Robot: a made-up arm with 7 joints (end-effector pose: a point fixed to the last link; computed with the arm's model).
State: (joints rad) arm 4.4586 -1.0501 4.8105 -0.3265 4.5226 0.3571 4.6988
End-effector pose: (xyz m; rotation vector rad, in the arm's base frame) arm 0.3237 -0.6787 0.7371 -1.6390 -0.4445 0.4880
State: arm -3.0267 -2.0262 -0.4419 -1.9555 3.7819 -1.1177 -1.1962
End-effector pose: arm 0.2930 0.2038 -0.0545 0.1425 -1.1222 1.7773
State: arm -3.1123 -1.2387 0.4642 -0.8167 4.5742 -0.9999 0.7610
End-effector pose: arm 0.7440 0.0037 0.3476 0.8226 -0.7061 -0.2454
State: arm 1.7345 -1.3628 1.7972 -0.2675 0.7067 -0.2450 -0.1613
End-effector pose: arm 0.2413 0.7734 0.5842 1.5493 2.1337 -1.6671
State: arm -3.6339 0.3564 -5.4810 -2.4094 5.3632 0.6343 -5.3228
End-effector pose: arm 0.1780 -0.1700 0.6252 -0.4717 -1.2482 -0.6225
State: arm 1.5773 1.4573 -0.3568 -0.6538 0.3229 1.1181 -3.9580
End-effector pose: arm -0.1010 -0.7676 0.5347 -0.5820 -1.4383 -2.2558
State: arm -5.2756 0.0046 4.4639 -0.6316 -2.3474 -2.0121 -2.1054
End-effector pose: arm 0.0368 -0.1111 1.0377 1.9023 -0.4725 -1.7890
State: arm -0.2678 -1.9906 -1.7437 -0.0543 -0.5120 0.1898 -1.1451
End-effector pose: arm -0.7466 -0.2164 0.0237 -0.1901 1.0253 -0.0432
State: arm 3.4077 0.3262 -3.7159 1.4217 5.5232 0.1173 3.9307
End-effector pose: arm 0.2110 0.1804 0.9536 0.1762 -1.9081 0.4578
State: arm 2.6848 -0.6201 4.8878 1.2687 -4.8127 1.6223 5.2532
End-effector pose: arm 0.2143 -0.1171 0.9040 -0.1265 2.0706 0.2151
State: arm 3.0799 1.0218 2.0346 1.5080 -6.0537 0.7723 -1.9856
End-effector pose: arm -0.2404 0.3110 0.7361 -1.4759 -1.6279 2.0143
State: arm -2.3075 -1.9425 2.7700 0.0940 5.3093 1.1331 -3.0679
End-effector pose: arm 0.5667 -0.4156 0.0394 1.1851 -0.5296 -1.2129
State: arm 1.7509 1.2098 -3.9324 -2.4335 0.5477 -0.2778 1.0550
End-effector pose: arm 0.1105 -0.2043 0.2603 0.6032 -0.5257 0.4284
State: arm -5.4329 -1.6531 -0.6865 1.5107 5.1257 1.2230 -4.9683
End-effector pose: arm -0.0795 0.5007 0.5063 1.0743 -0.8908 -0.9362
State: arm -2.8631 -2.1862 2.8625 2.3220 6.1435 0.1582 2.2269
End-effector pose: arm 0.0016 0.0843 0.0600 -0.2895 1.6145 -1.0128
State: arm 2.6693 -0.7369 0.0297 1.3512 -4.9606 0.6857 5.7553
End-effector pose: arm 0.0115 0.1439 0.9952 0.5911 2.0483 -0.1142
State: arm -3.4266 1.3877 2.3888 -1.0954 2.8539 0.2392 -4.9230
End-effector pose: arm -0.5444 -0.4238 0.2326 -0.6464 0.7505 1.2514
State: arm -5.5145 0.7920 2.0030 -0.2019 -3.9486 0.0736 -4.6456
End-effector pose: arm 0.4939 -0.3740 0.9517 -2.6185 0.4605 1.2043
